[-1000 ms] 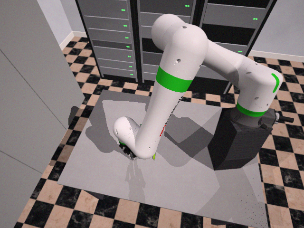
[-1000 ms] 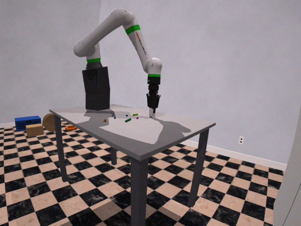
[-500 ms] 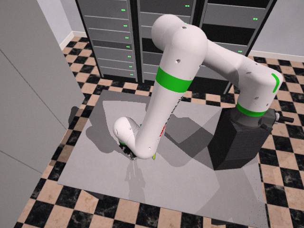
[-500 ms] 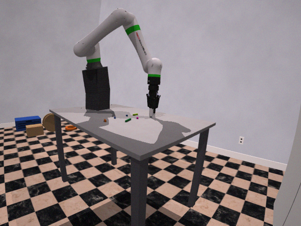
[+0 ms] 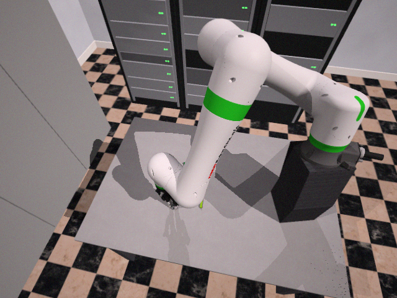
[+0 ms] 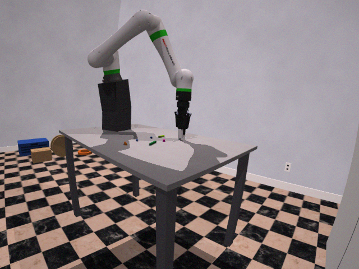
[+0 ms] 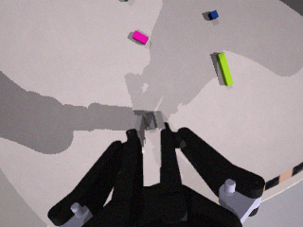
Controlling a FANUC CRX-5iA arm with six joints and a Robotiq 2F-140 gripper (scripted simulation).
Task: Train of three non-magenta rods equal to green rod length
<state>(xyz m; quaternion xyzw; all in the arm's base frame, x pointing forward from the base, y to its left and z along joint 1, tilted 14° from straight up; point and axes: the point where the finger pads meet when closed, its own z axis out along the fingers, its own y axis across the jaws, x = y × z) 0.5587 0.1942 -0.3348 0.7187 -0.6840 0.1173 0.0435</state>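
Now: the grey rod 3 cm below my hand. From my hand the other things lie so: magenta rod: 13 cm to the right, 3 cm below, 1 cm behind; lime rod: 12 cm behind, 6 cm to the right, 3 cm below; green rod: 22 cm to the right, 3 cm below, 2 cm ahead.
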